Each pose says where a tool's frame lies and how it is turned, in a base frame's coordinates. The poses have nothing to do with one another.
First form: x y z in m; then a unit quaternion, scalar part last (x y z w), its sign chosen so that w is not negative.
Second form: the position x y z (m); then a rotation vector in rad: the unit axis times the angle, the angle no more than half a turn. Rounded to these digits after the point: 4 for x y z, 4 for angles.
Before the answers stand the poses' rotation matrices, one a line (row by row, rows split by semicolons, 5 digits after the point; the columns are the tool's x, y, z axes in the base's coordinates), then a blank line. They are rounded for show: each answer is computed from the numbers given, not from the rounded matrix.
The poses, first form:
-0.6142 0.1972 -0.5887 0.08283 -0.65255 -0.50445 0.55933
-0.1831 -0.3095 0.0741 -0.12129 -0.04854 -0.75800 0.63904
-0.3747 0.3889 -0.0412 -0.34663 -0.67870 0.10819 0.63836
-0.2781 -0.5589 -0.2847 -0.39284 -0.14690 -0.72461 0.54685
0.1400 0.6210 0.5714 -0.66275 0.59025 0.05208 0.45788
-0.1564 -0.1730 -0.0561 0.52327 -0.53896 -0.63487 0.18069
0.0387 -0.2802 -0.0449 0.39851 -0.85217 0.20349 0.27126
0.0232 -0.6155 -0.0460 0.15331 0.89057 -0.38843 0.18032
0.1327 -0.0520 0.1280 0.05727 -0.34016 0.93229 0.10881
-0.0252 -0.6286 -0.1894 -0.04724 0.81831 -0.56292 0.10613
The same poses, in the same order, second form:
-0.36058 0.45621 -0.81355; -0.67241 0.47734 0.56570; 0.64641 0.75101 0.13464
-0.15384 0.98056 0.12184; -0.95701 -0.17855 0.22860; 0.24591 -0.08143 0.96587
0.05532 0.33239 -0.94152; 0.60865 0.73628 0.29569; 0.79151 -0.58941 -0.16158
-0.09327 0.90792 0.40864; -0.67708 -0.35876 0.64253; 0.72997 -0.21676 0.64820
0.29778 -0.83007 0.47150; -0.73468 0.11610 0.66840; -0.60956 -0.54544 -0.57527
-0.38708 -0.33461 -0.85919; -0.79347 -0.35375 0.49524; -0.46965 0.87344 -0.12858
-0.53521 -0.78960 -0.30014; -0.56880 0.59956 -0.56302; 0.62451 -0.13062 -0.77002
-0.88796 0.41314 0.20207; 0.13298 0.65124 -0.74713; -0.44027 -0.63655 -0.63322
-0.96976 -0.24185 0.03276; 0.16392 -0.74490 -0.64672; 0.18081 -0.62180 0.76202
-0.97301 0.04217 0.22688; -0.19680 0.36178 -0.91125; -0.12051 -0.93131 -0.34372

-0.6142 0.1972 -0.5887 0.1953 -1.5385 -1.1894
-0.1831 -0.3095 0.0741 -0.2768 -0.1108 -1.7296
-0.3747 0.3889 -0.0412 -0.7912 -1.5491 0.2469
-0.2781 -0.5589 -0.2847 -0.9311 -0.3482 -1.7175
0.1400 0.6210 0.5714 -1.6329 1.4543 0.1283
-0.1564 -0.1730 -0.0561 1.4781 -1.5224 -1.7933
0.0387 -0.2802 -0.0449 1.0733 -2.2950 0.5480
0.0232 -0.6155 -0.0460 0.4331 2.5161 -1.0974
0.1327 -0.0520 0.1280 0.1684 -1.0004 2.7419
-0.0252 -0.6286 -0.1894 -0.1391 2.4104 -1.6581

